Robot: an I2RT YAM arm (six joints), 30 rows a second.
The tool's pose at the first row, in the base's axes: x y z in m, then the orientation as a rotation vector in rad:
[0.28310, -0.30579, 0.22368, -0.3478, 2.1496, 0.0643]
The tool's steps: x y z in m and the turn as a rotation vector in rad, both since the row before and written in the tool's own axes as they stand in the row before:
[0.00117, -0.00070, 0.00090, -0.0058, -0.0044, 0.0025]
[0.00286, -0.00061, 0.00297, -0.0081, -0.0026, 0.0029]
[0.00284, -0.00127, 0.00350, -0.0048, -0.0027, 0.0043]
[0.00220, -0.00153, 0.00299, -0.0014, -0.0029, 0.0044]
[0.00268, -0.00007, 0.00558, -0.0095, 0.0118, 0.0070]
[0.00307, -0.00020, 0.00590, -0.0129, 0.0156, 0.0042]
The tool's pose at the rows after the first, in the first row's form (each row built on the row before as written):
[0.28339, -0.30656, 0.22227, -0.3480, 2.1459, 0.0727]
[0.28443, -0.30723, 0.21829, -0.3493, 2.1441, 0.0835]
[0.28610, -0.30839, 0.21407, -0.3472, 2.1424, 0.0915]
[0.28777, -0.30973, 0.21068, -0.3430, 2.1404, 0.0960]
[0.29087, -0.30924, 0.20534, -0.3424, 2.1536, 0.1084]
[0.29397, -0.30884, 0.19947, -0.3472, 2.1700, 0.1224]

